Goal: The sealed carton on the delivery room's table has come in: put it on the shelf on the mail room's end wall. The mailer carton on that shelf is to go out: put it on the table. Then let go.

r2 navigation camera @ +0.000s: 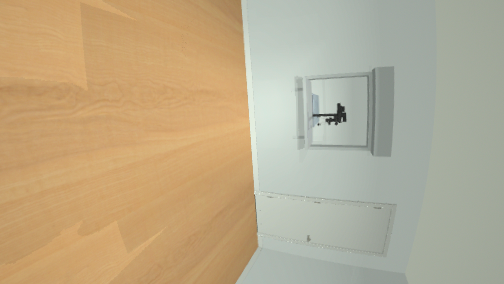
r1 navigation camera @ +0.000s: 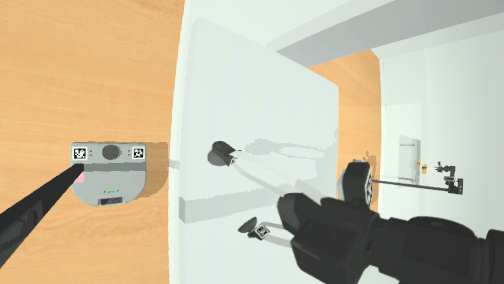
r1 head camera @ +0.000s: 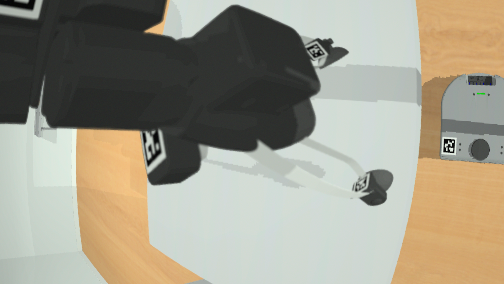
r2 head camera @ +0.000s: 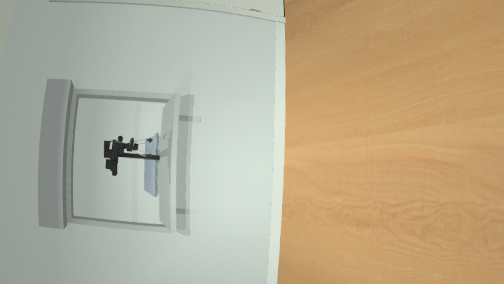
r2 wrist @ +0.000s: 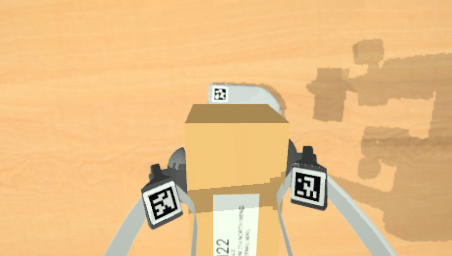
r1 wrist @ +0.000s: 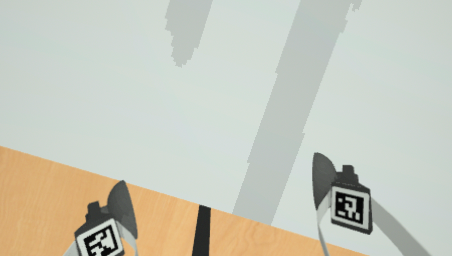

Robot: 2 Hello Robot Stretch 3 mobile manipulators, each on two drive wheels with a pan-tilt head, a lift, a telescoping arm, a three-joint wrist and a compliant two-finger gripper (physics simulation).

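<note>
r1's gripper (r1 head camera: 345,120) (r1 navigation camera: 235,189) (r1 wrist: 223,195) is open and empty, fingers wide apart above a pale flat surface (r1 head camera: 280,230) (r1 navigation camera: 260,105) (r1 wrist: 100,90) by the wall opening. r2's gripper (r2 wrist: 232,162) is shut on a tan carton (r2 wrist: 237,145) with a white label that reads in part "INTERNAL MAIL"; I take it for the mailer carton. Its fingers press both sides, above the floor. The carton (r1 navigation camera: 424,169) also shows tiny and far off in the r1 navigation view. The sealed carton and the end wall shelf cannot be made out in these views.
In r2's views, a wall opening with a pale sill (r2 head camera: 169,200) and grey hood (r2 head camera: 55,155) (r2 navigation camera: 384,110) shows r1 (r2 head camera: 116,150) (r2 navigation camera: 341,114) beyond, beside a bluish panel (r2 head camera: 151,175). A closed door (r2 navigation camera: 340,225) stands beside it. r1's base (r1 head camera: 470,110) (r1 navigation camera: 110,175) is near the wall.
</note>
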